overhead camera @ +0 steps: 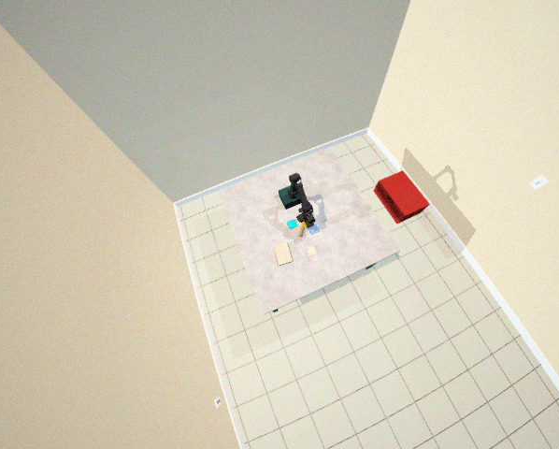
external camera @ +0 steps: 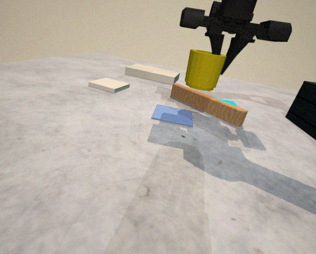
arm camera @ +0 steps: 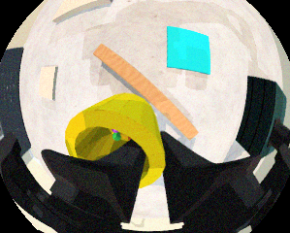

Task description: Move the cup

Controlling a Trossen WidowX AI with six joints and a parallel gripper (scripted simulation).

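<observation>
Now: gripper tip 110 mm to the left of the cyan pad, 100 mm above it and 60 mm past it. Round my gripper tip: wooden bar: 80 mm below, 30 mm to the right; yellow cup: 20 mm ahead.
</observation>
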